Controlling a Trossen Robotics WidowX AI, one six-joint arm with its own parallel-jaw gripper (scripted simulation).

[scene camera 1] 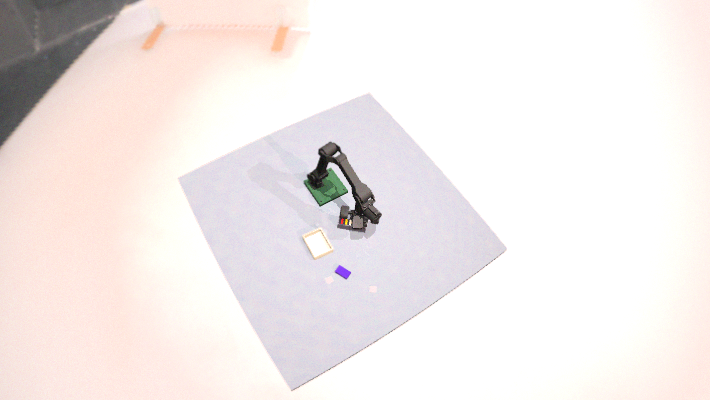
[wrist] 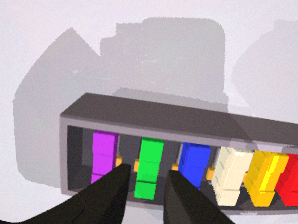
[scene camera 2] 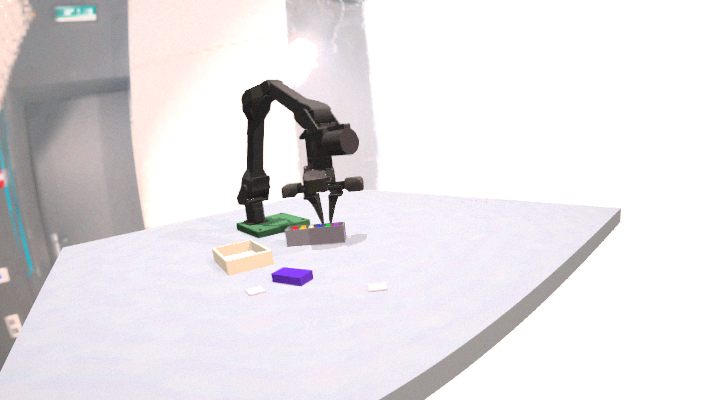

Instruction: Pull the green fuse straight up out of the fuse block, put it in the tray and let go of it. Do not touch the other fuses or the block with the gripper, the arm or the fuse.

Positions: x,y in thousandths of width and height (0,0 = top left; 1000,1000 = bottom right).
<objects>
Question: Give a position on a cream fuse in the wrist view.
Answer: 780,730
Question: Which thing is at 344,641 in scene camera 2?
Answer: A beige tray.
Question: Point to a green fuse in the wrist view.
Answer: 508,676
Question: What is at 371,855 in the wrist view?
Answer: My gripper.
</objects>
